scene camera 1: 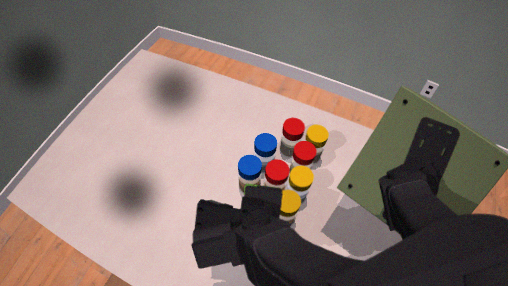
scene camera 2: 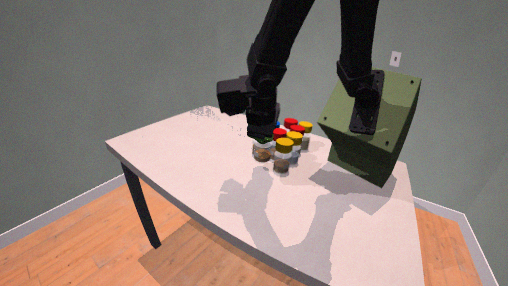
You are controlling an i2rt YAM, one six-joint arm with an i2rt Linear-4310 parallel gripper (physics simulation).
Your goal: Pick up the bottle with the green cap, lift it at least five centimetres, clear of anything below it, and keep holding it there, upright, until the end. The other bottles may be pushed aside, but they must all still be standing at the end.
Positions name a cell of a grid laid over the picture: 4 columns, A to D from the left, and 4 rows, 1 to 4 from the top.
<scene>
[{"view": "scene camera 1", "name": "my gripper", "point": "C3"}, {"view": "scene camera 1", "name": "red-capped bottle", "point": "C2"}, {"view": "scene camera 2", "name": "my gripper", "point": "C2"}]
</scene>
